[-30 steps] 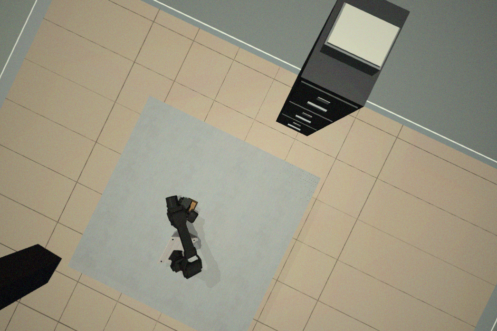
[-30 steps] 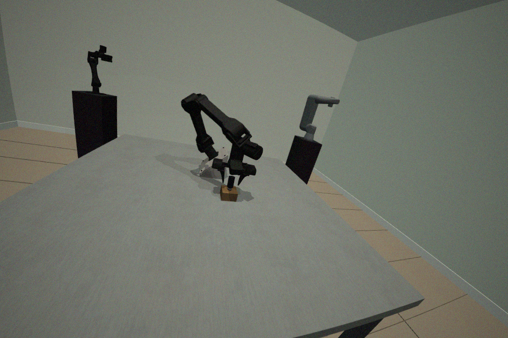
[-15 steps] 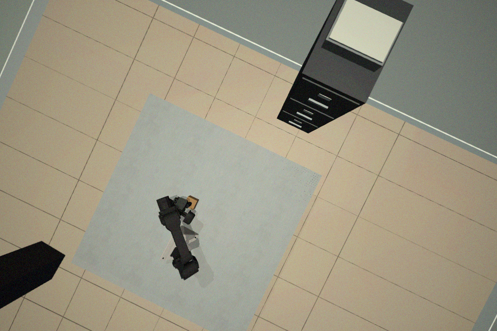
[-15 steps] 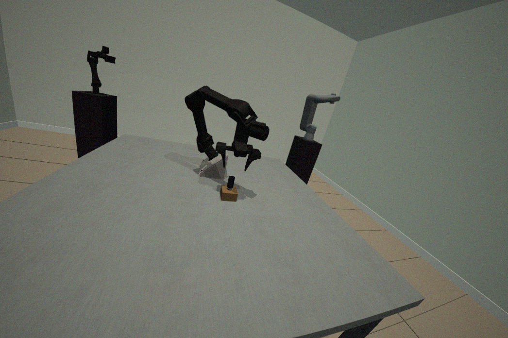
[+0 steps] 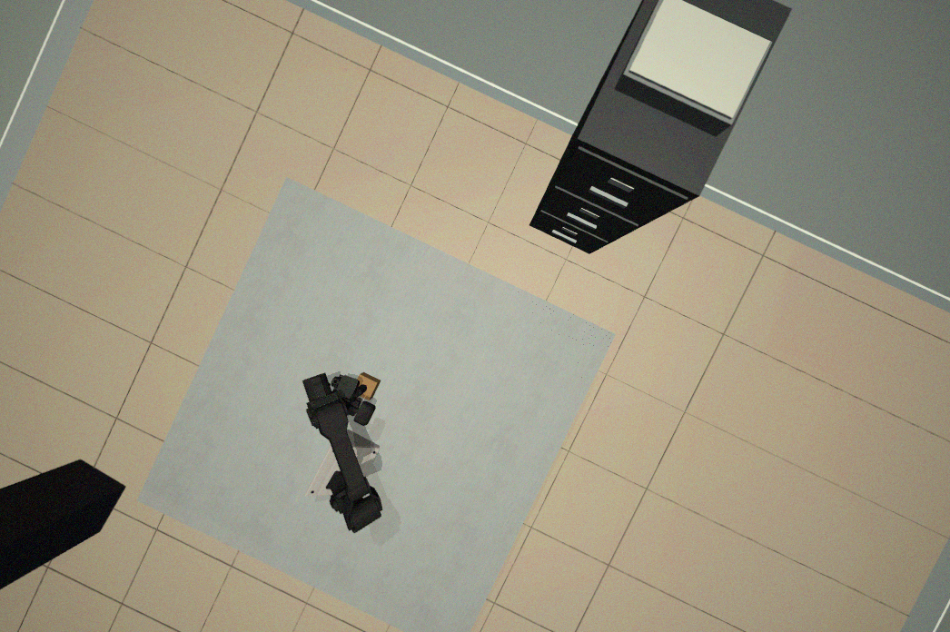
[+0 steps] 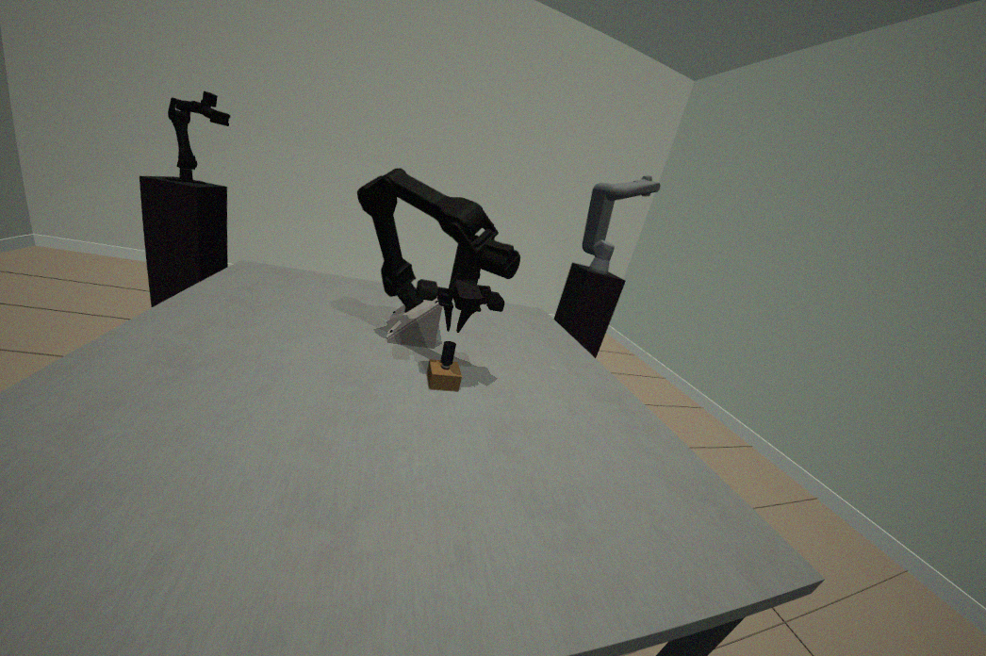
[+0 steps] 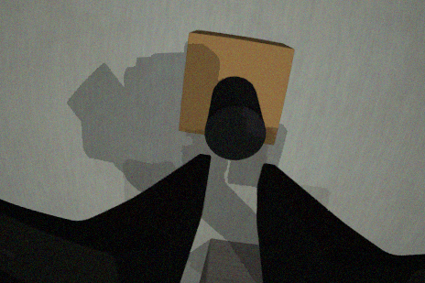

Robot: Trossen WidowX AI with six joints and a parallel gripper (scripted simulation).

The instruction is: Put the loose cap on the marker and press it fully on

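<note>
The marker cap lies 50 mm below my gripper tip.
</note>
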